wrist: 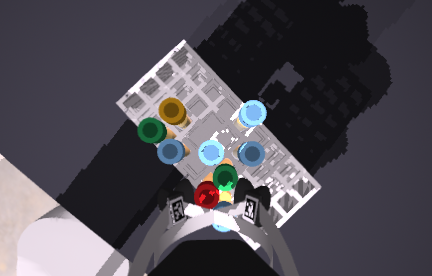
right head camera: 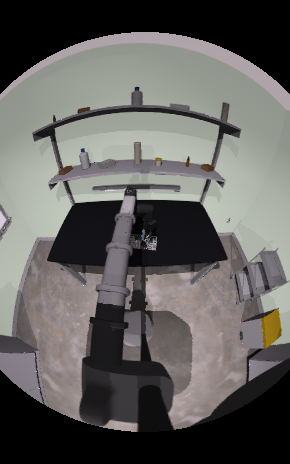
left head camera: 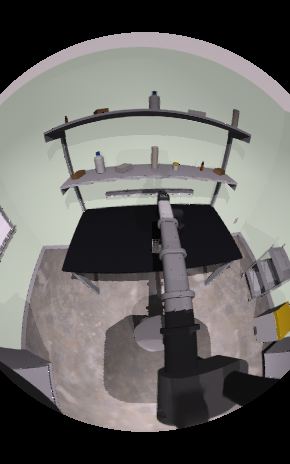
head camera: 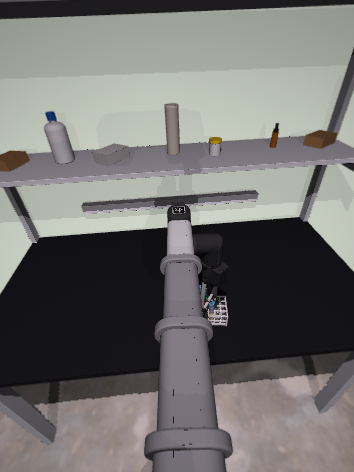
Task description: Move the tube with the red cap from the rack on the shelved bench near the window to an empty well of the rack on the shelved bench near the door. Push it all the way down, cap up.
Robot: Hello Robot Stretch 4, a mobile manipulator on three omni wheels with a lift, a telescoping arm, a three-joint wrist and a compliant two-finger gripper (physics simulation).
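Frame: origin at the robot's base, x left, y back, z up, level; metres.
Seen in the pictures: gripper, fingertip midpoint: [wrist: 214,194] [right head camera: 146,243] [head camera: 208,312]; robot's base, origin of the base link: [right head camera: 134,326] [left head camera: 153,331].
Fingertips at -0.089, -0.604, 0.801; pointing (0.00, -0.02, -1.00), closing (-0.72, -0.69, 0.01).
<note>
Pixels of each thing's top centre, then the offset from my fingertips to it, as dx, dy, dz. Level surfaces: height alone.
- tube with the red cap, middle of its top: [wrist: 208,198] +0.009, -0.002, +0.053
- white rack, middle of its top: [wrist: 219,145] [head camera: 199,305] [right head camera: 142,239] [left head camera: 165,243] +0.027, -0.037, -0.009
- tube with a green cap, middle of its top: [wrist: 229,178] +0.008, -0.024, +0.053
- ochre cap, middle of its top: [wrist: 171,113] +0.072, -0.030, +0.053
- bench, its level: dz -0.066
- shelf, its level: dz +0.391
- white bottle, middle of its top: [head camera: 49,112] [left head camera: 97,151] [right head camera: 81,148] +0.535, -0.457, +0.569
- beige cylinder, middle of its top: [head camera: 171,104] [left head camera: 154,146] [right head camera: 136,141] +0.100, -0.504, +0.569
- yellow-sided box, middle of its top: [right head camera: 272,327] [left head camera: 284,319] -1.502, +0.938, -0.378
The tube with the red cap [wrist: 206,195] stands cap up in the white rack [wrist: 214,106] [head camera: 226,320] on the black bench top, in the wrist view's lower middle. My gripper [wrist: 214,194] is partly open, with its fingertips on either side of the red cap and gaps at both sides. A tube with a green cap [wrist: 225,176] stands close beside the red one, just ahead of the fingertips. Blue caps behind the red one are partly hidden by the gripper. The tube bodies are mostly hidden under their caps. The second rack cannot be made out.
Other tubes in the rack have an ochre cap [wrist: 172,111], a green cap [wrist: 151,130] and several blue caps. The bench [head camera: 100,310] carries a shelf [head camera: 145,160] with a white bottle [head camera: 60,142] and a beige cylinder [head camera: 172,130]. A step unit and a yellow-sided box [right head camera: 271,328] stand right.
</note>
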